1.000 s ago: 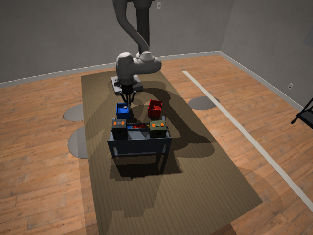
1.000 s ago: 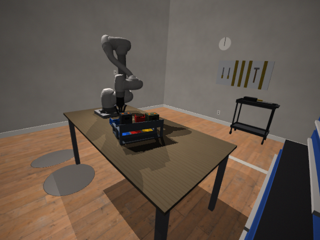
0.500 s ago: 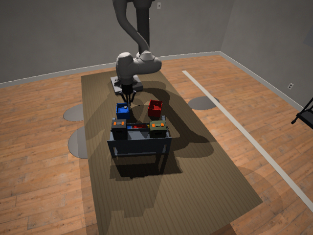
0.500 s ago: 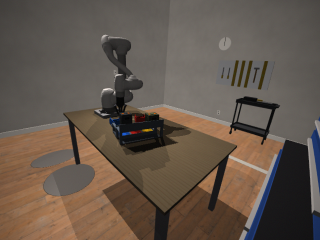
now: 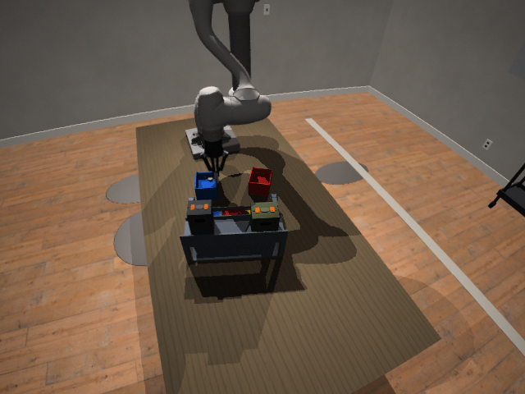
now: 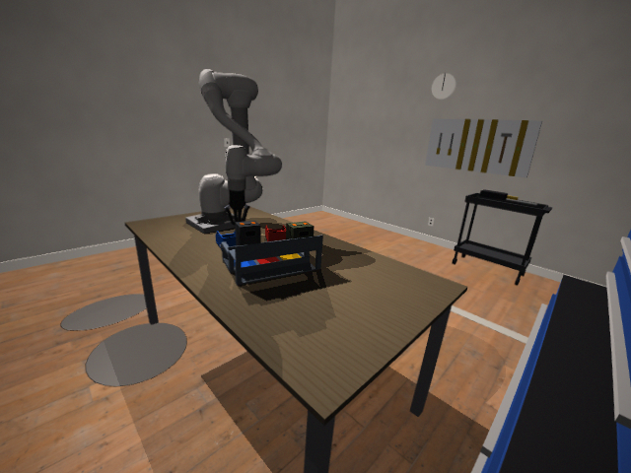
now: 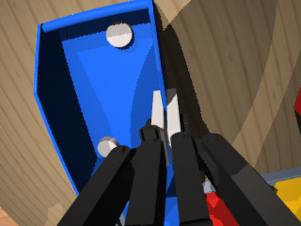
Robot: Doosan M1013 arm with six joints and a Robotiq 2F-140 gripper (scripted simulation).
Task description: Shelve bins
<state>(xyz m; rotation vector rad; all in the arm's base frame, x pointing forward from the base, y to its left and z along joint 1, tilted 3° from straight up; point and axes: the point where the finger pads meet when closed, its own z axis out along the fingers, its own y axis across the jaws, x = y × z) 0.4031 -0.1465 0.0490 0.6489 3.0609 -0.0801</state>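
My hand is 2 cm past the blue bin, 4 cm to the left of it and 4 cm above it. From my hand the other things lie so: green toolbox: 38 cm ahead, 2 cm to the left, 7 cm above; then red bin: 7 cm ahead, 21 cm to the left, 4 cm below; then dark box: 28 cm ahead, 18 cm to the right, 8 cm above.
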